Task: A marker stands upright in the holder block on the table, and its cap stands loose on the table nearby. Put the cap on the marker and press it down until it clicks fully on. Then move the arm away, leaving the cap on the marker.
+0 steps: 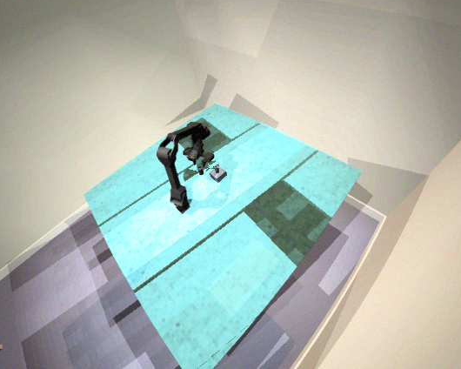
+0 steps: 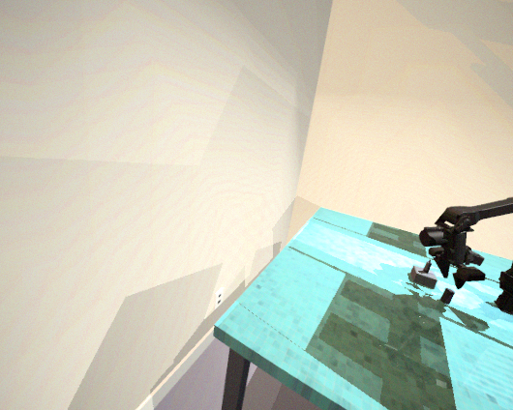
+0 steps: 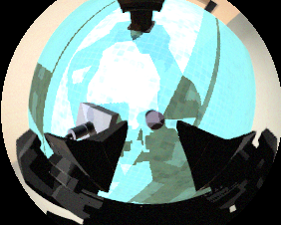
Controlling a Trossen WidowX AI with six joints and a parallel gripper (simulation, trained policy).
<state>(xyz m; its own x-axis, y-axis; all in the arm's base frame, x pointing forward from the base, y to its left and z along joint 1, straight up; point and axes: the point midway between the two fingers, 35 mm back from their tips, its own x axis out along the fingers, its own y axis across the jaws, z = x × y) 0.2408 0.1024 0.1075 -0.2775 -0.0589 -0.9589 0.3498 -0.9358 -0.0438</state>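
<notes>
The dark cap is 10 mm to the left of my gripper tip and 50 mm below it. From my gripper tip the other things lie so: holder block 50 mm ahead, 100 mm to the right, 50 mm below.
</notes>
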